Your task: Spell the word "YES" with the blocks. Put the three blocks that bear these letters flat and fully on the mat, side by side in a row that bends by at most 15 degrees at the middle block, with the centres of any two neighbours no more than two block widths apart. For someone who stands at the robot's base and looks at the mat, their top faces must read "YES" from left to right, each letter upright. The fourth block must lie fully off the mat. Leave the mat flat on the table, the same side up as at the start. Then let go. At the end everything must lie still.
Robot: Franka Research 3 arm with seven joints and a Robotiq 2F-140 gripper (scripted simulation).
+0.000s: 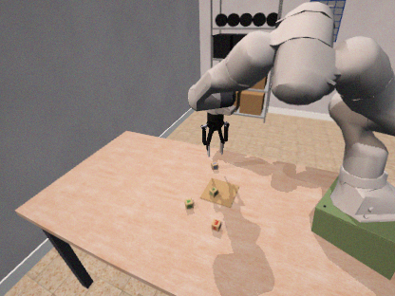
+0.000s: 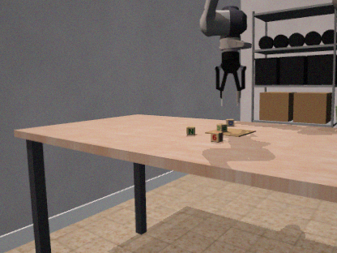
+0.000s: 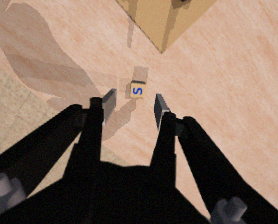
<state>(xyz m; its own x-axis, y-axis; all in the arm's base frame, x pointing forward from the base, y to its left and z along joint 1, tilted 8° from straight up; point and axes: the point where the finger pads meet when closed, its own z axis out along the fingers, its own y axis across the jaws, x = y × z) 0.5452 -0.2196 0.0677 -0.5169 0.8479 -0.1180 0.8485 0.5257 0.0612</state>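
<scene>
My hand is 10 cm above the S block. The rest, counted from my hand: green N block: 5 cm ahead, 28 cm to the left, 10 cm below; then Y block: 4 cm behind, 19 cm to the left, 10 cm below; then tan mat: 6 cm behind, 16 cm to the left, 12 cm below.
</scene>
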